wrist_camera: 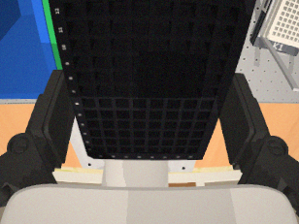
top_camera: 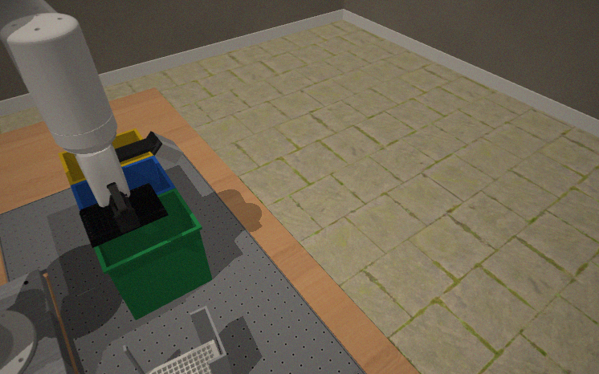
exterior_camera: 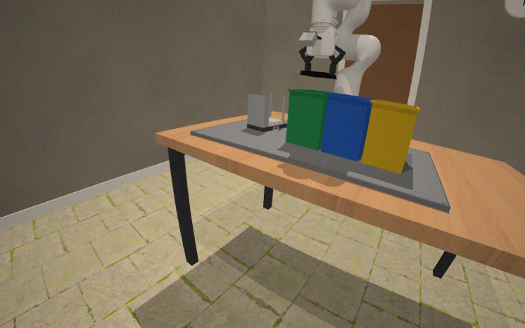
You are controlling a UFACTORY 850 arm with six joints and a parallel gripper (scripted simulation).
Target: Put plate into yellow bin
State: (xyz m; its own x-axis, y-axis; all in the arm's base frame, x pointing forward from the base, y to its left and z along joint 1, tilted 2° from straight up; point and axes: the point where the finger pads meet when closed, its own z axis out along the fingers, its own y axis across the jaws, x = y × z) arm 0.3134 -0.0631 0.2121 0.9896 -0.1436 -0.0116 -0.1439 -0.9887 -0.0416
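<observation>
The yellow bin lies 6 cm ahead of my hand, 26 cm to the left of it and 16 cm below it. From my hand the other things lie so: green bin (2 cm ahead, 1 cm to the left, 16 cm below); blue bin (4 cm ahead, 13 cm to the left, 16 cm below); black 96-well plate (1 cm below).
</observation>
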